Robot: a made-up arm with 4 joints.
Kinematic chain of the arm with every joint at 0, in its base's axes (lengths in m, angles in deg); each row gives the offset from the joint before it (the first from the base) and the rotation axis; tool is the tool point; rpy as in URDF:
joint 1: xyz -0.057 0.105 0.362 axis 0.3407 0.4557 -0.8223
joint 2: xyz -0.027 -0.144 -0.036 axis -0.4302 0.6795 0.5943
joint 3: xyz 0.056 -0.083 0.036 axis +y
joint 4: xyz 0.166 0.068 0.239 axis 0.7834 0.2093 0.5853
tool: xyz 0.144 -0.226 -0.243 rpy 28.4 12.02 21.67
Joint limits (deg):
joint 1: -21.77..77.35
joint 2: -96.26..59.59
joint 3: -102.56..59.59
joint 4: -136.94..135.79
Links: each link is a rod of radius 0.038 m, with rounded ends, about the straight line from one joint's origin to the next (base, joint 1, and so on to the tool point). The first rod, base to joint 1, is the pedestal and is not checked.
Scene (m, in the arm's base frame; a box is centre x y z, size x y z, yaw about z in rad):
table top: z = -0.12
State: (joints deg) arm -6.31 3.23 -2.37 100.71
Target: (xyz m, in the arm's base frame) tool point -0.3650 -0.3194 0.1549
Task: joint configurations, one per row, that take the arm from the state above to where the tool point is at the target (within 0.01 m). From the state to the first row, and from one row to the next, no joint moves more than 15 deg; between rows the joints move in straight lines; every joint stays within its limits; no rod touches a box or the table.
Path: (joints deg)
1: 1.70 -2.12 0.79 87.15
2: 9.71 -7.47 3.95 73.59
3: 17.73 -12.82 7.11 60.02
4: 25.74 -18.18 10.27 46.46
5: 33.75 -23.53 13.43 32.90
6: 41.76 -28.88 16.59 19.34
7: 49.78 -34.23 19.75 5.78
8: 57.79 -39.58 22.91 -7.79

